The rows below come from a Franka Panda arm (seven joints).
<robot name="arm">
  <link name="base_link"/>
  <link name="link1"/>
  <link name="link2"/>
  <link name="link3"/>
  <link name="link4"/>
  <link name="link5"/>
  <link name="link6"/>
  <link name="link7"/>
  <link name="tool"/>
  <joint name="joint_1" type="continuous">
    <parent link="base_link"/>
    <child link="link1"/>
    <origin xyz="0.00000 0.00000 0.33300"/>
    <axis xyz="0 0 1"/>
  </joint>
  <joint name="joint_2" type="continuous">
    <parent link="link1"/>
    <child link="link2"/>
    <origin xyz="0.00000 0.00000 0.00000" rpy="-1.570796 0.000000 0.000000"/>
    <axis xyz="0 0 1"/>
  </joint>
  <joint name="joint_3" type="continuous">
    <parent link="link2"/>
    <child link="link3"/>
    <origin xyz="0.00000 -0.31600 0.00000" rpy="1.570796 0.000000 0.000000"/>
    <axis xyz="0 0 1"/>
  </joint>
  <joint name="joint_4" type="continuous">
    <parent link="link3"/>
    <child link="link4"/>
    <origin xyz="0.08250 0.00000 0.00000" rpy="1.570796 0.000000 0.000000"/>
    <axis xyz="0 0 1"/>
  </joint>
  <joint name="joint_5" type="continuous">
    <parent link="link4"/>
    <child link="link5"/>
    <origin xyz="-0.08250 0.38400 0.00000" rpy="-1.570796 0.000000 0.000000"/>
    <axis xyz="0 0 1"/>
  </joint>
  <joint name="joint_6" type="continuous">
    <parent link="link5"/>
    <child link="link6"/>
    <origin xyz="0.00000 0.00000 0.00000" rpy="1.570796 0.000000 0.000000"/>
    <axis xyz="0 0 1"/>
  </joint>
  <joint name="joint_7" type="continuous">
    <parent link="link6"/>
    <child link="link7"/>
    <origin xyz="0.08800 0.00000 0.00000" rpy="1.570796 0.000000 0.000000"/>
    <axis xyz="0 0 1"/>
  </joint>
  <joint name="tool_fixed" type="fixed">
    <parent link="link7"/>
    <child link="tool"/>
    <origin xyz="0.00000 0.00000 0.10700"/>
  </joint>
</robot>
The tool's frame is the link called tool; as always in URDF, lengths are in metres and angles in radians. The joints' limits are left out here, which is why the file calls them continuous.
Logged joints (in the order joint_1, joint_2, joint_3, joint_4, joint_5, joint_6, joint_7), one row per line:
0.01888 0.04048 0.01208 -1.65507 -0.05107 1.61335 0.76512
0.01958 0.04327 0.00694 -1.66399 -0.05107 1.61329 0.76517
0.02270 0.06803 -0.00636 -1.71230 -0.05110 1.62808 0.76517
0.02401 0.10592 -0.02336 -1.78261 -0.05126 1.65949 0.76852
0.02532 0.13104 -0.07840 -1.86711 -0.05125 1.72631 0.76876
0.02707 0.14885 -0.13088 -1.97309 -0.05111 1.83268 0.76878
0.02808 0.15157 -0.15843 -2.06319 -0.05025 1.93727 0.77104
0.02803 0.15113 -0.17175 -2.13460 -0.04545 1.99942 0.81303
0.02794 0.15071 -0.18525 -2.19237 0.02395 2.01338 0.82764
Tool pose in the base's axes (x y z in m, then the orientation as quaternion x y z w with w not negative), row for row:
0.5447 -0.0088 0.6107 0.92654 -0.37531 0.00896 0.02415
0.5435 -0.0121 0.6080 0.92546 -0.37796 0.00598 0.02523
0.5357 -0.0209 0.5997 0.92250 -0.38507 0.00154 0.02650
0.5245 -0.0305 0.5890 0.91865 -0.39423 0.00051 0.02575
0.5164 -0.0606 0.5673 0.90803 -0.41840 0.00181 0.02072
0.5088 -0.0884 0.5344 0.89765 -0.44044 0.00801 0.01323
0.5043 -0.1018 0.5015 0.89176 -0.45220 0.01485 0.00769
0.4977 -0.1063 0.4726 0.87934 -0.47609 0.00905 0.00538
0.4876 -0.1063 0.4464 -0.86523 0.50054 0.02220 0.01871
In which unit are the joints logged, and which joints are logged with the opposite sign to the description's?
The joints are logged in radians. Opposite sign: joint_1, joint_2.
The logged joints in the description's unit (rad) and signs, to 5 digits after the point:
-0.01888 -0.04048 0.01208 -1.65507 -0.05107 1.61335 0.76512
-0.01958 -0.04327 0.00694 -1.66399 -0.05107 1.61329 0.76517
-0.02270 -0.06803 -0.00636 -1.71230 -0.05110 1.62808 0.76517
-0.02401 -0.10592 -0.02336 -1.78261 -0.05126 1.65949 0.76852
-0.02532 -0.13104 -0.07840 -1.86711 -0.05125 1.72631 0.76876
-0.02707 -0.14885 -0.13088 -1.97309 -0.05111 1.83268 0.76878
-0.02808 -0.15157 -0.15843 -2.06319 -0.05025 1.93727 0.77104
-0.02803 -0.15113 -0.17175 -2.13460 -0.04545 1.99942 0.81303
-0.02794 -0.15071 -0.18525 -2.19237 0.02395 2.01338 0.82764

